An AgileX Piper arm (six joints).
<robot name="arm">
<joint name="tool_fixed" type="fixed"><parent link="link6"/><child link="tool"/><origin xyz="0 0 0" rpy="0 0 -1.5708"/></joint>
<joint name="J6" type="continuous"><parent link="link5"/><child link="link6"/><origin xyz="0.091 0 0" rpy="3.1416 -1.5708 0"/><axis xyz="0 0 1"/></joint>
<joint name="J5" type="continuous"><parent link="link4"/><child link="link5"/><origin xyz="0 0 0" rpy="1.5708 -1.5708 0"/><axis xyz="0 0 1"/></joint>
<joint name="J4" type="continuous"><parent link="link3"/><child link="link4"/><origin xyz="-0.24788 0.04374 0" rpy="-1.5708 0 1.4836"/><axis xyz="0 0 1"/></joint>
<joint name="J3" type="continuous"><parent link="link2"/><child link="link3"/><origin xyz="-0.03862 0.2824 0" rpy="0 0 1.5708"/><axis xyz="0 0 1"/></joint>
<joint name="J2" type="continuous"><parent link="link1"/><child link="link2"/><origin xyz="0 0 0" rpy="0 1.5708 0"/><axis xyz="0 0 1"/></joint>
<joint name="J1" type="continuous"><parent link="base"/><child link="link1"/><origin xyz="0 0 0.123" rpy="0 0 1.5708"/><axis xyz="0 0 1"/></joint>
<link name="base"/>
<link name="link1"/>
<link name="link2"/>
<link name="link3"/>
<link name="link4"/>
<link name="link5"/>
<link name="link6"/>
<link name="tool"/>
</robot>
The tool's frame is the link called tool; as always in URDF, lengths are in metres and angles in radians. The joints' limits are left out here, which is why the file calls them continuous.
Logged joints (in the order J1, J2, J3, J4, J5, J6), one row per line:
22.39 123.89 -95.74 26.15 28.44 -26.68
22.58 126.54 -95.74 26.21 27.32 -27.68
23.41 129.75 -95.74 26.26 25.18 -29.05
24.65 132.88 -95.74 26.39 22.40 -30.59
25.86 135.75 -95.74 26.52 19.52 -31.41
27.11 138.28 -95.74 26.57 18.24 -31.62
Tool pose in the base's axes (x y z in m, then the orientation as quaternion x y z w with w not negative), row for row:
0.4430 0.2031 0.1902 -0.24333 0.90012 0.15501 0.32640
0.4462 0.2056 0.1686 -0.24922 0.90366 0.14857 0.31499
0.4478 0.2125 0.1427 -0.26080 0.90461 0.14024 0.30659
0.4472 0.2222 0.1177 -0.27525 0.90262 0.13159 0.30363
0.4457 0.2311 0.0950 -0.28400 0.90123 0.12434 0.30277
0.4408 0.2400 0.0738 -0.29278 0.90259 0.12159 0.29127
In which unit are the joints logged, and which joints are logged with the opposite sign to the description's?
The joints are logged in degrees. Opposite sign: none.
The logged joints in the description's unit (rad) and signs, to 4 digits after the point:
0.3908 2.1623 -1.6710 0.4564 0.4964 -0.4657
0.3941 2.2085 -1.6710 0.4575 0.4768 -0.4831
0.4086 2.2646 -1.6710 0.4583 0.4395 -0.5070
0.4302 2.3192 -1.6710 0.4606 0.3910 -0.5339
0.4513 2.3693 -1.6710 0.4629 0.3407 -0.5482
0.4732 2.4134 -1.6710 0.4637 0.3183 -0.5519

